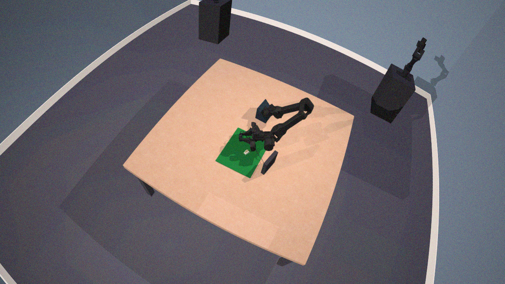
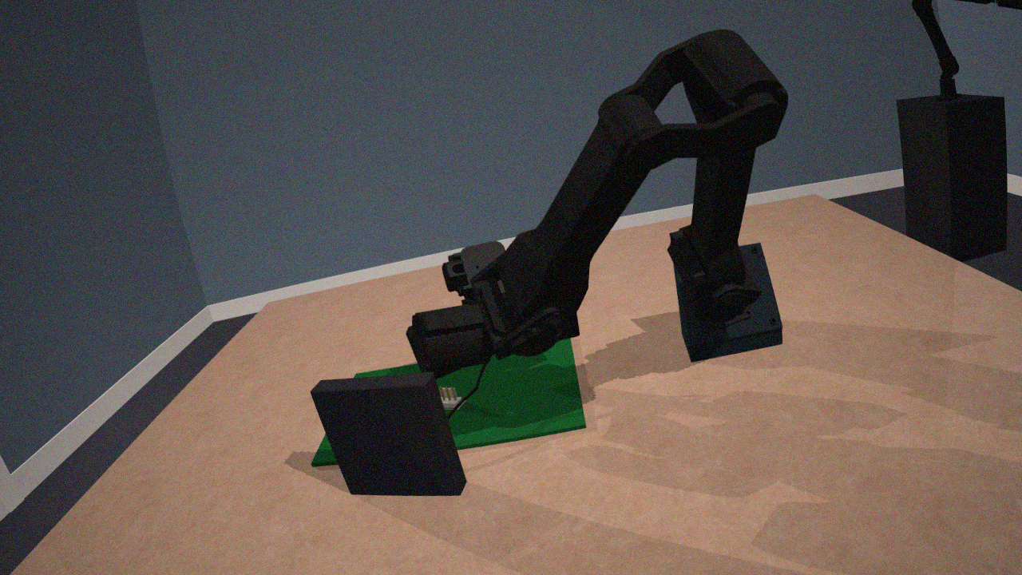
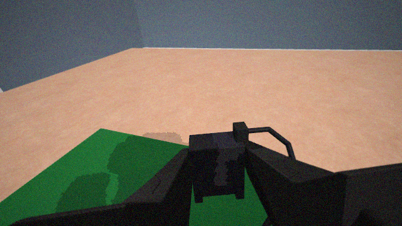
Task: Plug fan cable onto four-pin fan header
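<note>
The green board is 4 cm ahead of my gripper tip, 5 cm to the left of it and 9 cm below it. Also, from my gripper tip: dark fan (8 cm ahead, 23 cm to the left, 1 cm below); black plug (1 cm below).
</note>
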